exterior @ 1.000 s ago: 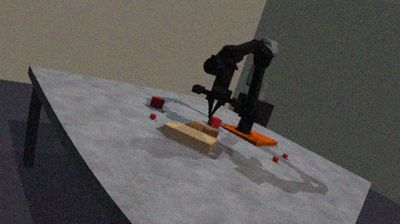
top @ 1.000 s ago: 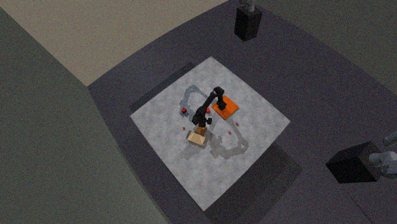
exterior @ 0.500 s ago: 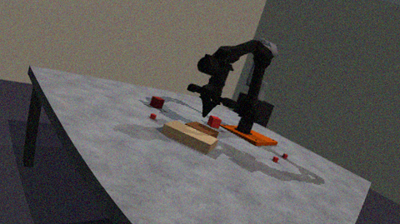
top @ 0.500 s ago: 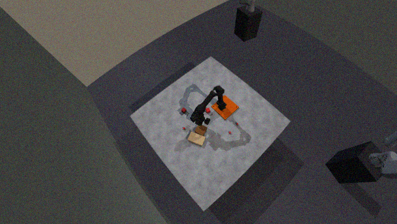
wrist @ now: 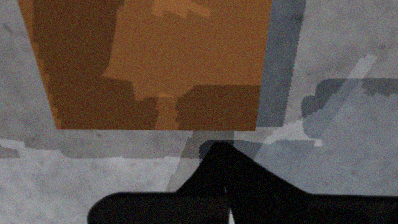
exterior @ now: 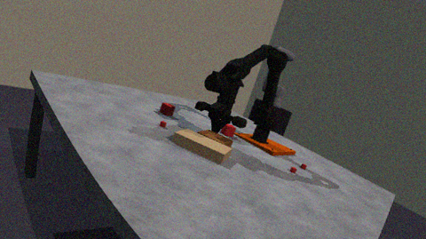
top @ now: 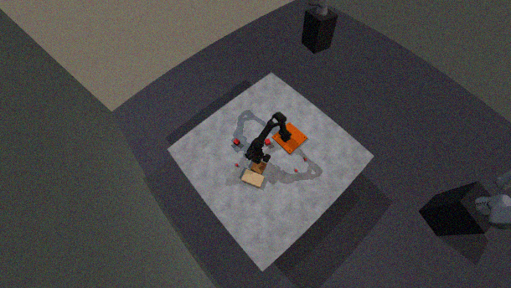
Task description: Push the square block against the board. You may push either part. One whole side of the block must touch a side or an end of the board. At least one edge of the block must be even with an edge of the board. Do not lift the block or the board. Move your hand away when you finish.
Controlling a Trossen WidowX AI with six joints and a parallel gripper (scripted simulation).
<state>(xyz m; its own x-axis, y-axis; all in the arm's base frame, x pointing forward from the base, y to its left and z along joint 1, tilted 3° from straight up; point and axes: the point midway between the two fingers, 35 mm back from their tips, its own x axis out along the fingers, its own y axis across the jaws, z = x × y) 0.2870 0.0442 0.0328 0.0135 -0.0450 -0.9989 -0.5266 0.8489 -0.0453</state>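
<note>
The brown square block lies 4 cm ahead of my gripper tip, 7 cm to the left of it and 1 cm above it. From my gripper tip the other things lie so: pale wooden board (13 cm ahead, 13 cm to the left, 1 cm above).
</note>
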